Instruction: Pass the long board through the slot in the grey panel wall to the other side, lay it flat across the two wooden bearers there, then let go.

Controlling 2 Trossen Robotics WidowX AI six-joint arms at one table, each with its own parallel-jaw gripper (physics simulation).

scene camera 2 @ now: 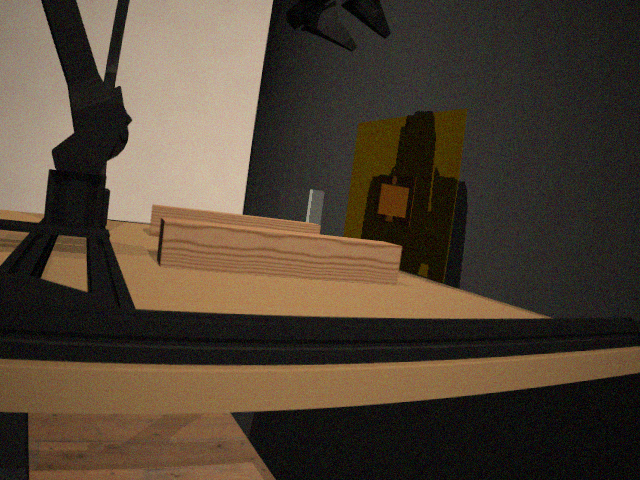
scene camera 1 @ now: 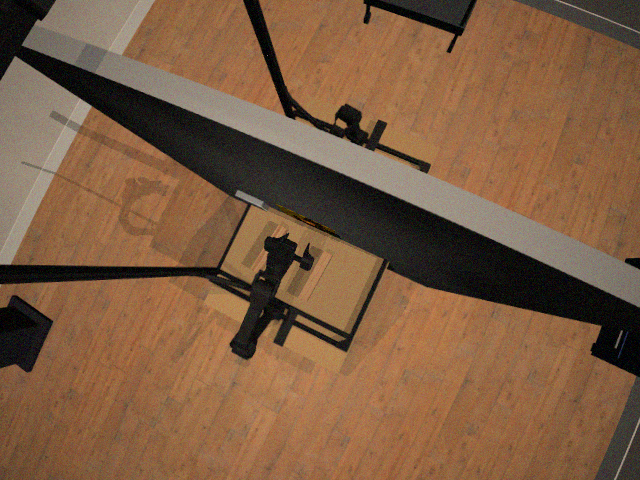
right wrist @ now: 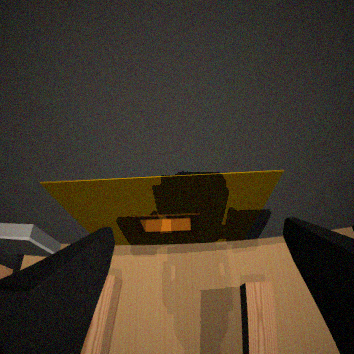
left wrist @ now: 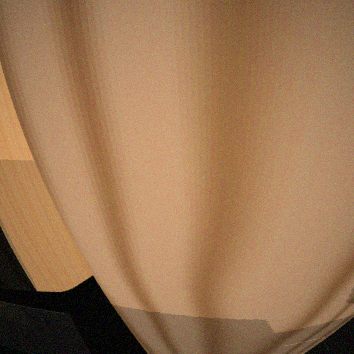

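The long board fills the left wrist view; my left gripper's fingers are hidden there, shut on the board. Its orange end shows in the slot of the yellow plate on the grey panel wall. Two wooden bearers lie side by side on the table in front of the slot. My right gripper is open and empty, above the bearers, facing the slot.
A small grey block stands by the wall left of the yellow plate. The left arm's base stands beyond the wall. A pale table top shows under the board in the left wrist view.
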